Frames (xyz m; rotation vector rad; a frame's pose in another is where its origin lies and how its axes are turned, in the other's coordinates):
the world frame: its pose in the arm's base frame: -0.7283 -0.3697 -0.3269 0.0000 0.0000 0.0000
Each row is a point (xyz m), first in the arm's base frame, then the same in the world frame.
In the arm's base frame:
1: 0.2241 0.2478 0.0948
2: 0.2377 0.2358 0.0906
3: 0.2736 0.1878 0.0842
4: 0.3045 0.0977 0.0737
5: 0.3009 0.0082 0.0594
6: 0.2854 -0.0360 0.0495
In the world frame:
1: 0.9524 0.6175 0.4217
2: 0.9660 0.6055 0.4175
3: 1.0019 0.5575 0.4111
4: 1.0328 0.4674 0.4006
5: 1.0292 0.3779 0.3863
6: 1.0137 0.3337 0.3764

